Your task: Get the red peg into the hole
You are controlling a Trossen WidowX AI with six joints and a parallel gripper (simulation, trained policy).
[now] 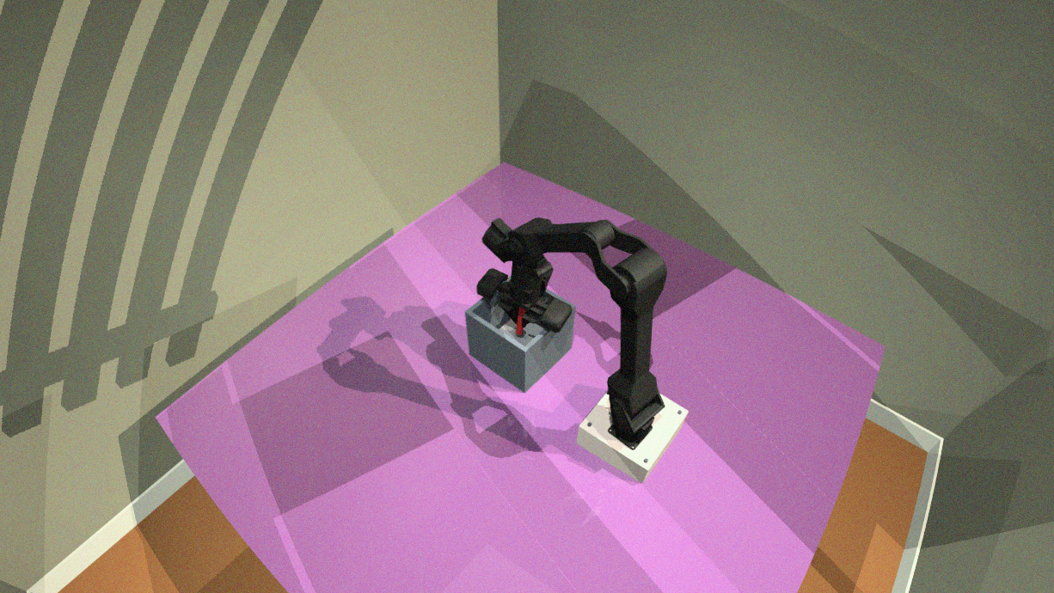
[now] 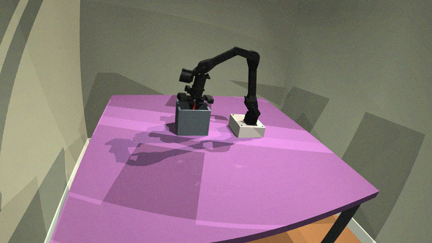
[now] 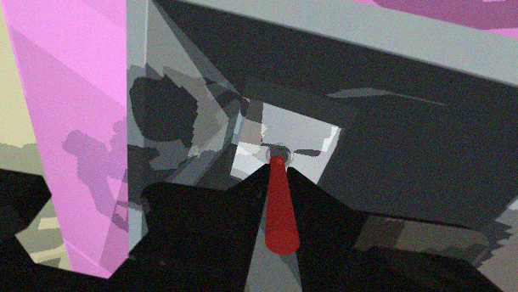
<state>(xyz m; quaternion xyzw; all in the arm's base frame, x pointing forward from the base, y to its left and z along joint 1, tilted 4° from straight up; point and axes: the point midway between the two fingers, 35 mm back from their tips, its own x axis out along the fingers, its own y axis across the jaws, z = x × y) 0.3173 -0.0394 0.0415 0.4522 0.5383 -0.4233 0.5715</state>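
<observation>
Now: the red peg 2 cm above my gripper tip. Round my gripper tip: pale plate (5 cm below).
</observation>
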